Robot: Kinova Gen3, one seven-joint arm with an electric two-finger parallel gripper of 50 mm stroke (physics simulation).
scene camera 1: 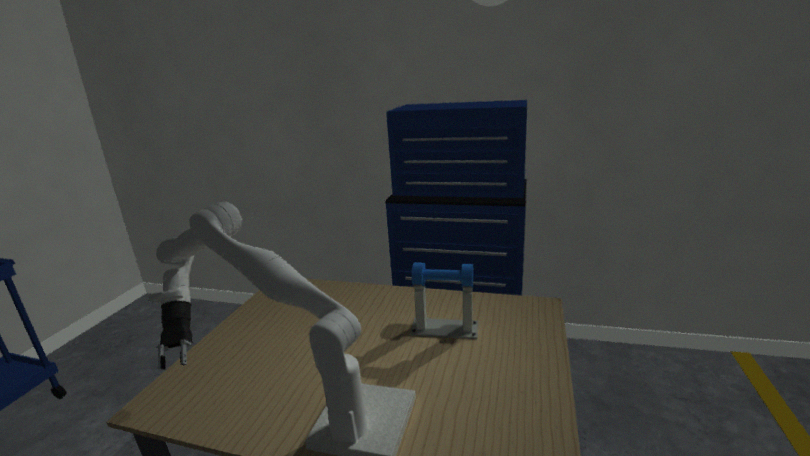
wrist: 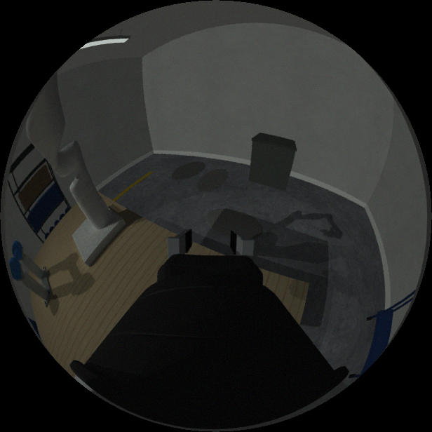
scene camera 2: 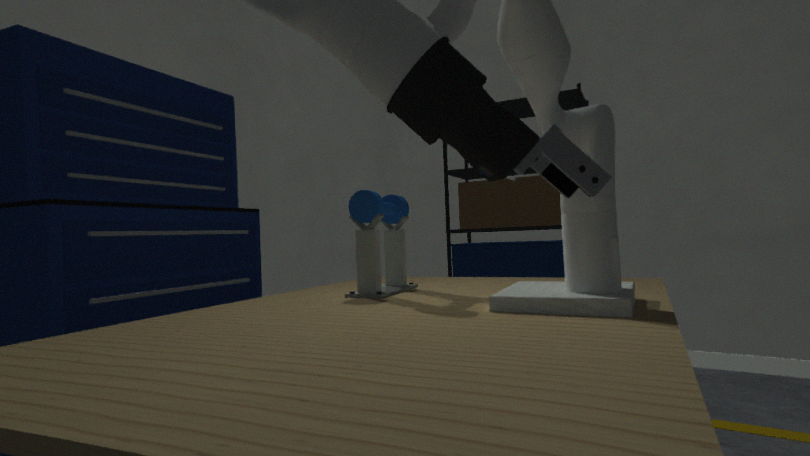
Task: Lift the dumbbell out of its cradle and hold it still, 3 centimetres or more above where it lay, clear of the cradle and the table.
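Where they show: gripper, between the fingertips: (scene camera 1: 172,366) (scene camera 2: 587,188); arm's base, origin of its link: (scene camera 1: 349,427) (scene camera 2: 592,290).
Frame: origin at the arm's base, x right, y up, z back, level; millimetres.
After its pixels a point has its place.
Observation:
A blue dumbbell (scene camera 1: 443,275) @(x 192, y 192, z -488 mm) (scene camera 2: 365,206) @(x 89, y 186, z -498 mm) (wrist: 17,269) rests level on top of the two posts of a pale grey cradle (scene camera 1: 420,308) @(x 110, y 65, z -479 mm) (scene camera 2: 369,260) @(x 91, y 56, z -493 mm) (wrist: 35,286), which stands on the table. My gripper (scene camera 1: 173,358) @(x -480, y 147, z 8 mm) (wrist: 210,237) is open and empty, well away from the dumbbell, at the left side of the table in scene camera 1. In scene camera 2 the gripper (scene camera 2: 572,169) @(x -480, y 147, z 8 mm) shows from the side, higher than the dumbbell and to its right, with the fingers overlapping. In the wrist view the dumbbell and cradle are at the far left edge.
The wooden table (scene camera 1: 510,385) @(x 409, y -31, z -239 mm) (scene camera 2: 340,362) @(x -457, y -31, z -264 mm) (wrist: 120,280) carries the arm's pale base plate (scene camera 1: 391,407) @(x 91, y 1, z -81 mm) (scene camera 2: 532,300) @(x -90, y -8, z -95 mm) (wrist: 90,247). A blue drawer cabinet (scene camera 1: 457,150) (scene camera 2: 124,152) stands behind the cradle in scene camera 1. A shelf rack (scene camera 2: 446,198) and a blue cart (scene camera 1: 25,317) stand off the table.

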